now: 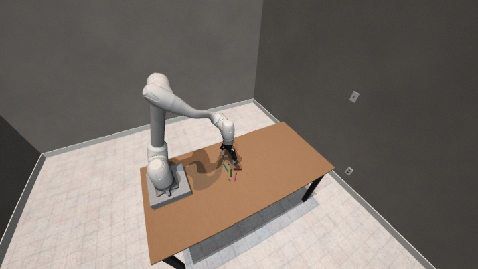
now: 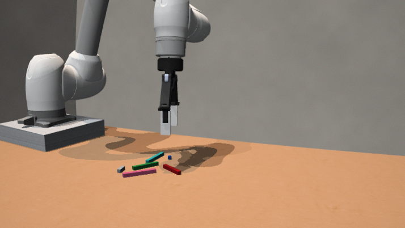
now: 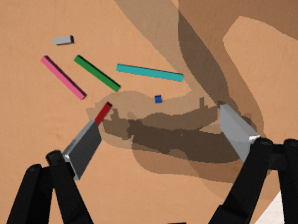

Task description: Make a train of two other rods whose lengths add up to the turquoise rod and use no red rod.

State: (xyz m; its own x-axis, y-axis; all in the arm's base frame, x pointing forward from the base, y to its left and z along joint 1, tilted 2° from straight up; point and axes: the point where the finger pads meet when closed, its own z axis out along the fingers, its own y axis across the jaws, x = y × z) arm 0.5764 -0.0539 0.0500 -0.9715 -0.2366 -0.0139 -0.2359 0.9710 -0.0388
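Now: the blue rod 10 cm below my hand. Also, from my hand: red rod (10 cm to the right, 10 cm below, 5 cm ahead); then turquoise rod (10 cm below, 4 cm behind, 2 cm to the right); then green rod (10 cm to the right, 10 cm below, 3 cm behind).
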